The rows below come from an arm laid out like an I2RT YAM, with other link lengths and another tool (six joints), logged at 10 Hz.
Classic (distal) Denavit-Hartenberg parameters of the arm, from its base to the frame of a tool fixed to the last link. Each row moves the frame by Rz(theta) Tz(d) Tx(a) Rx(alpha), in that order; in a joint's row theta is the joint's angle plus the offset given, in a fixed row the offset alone. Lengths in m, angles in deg.
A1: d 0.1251; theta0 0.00; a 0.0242; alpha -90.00
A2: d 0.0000; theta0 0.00; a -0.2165; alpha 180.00
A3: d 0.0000; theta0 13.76; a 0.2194; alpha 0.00
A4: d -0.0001; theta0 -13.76; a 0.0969; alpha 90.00
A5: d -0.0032; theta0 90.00; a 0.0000; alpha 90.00
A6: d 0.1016; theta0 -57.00; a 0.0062; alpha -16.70
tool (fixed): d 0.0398; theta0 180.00; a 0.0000; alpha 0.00
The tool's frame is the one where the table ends.
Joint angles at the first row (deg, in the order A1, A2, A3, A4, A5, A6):
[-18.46 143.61 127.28 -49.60 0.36 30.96]
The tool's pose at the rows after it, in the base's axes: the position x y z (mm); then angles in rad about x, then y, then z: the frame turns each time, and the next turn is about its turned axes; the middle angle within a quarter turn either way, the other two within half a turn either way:
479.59 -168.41 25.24 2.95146 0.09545 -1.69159
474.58 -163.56 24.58 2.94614 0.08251 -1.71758
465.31 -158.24 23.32 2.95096 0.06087 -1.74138
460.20 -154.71 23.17 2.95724 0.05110 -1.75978
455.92 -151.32 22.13 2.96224 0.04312 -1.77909
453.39 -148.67 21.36 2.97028 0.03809 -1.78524
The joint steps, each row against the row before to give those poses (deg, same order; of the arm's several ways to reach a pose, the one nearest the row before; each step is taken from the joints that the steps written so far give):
[0.61 -0.17 -0.36 -0.27 0.74 -1.18]
[0.46 -1.40 -2.39 0.18 0.33 -1.07]
[0.27 -1.99 -3.30 -0.14 -0.06 -0.87]
[0.13 -1.16 -1.77 -0.17 -0.35 -0.73]
[0.15 -0.94 -1.66 0.05 -0.33 -0.78]
[0.11 -0.50 -0.90 -0.07 -0.37 -0.07]

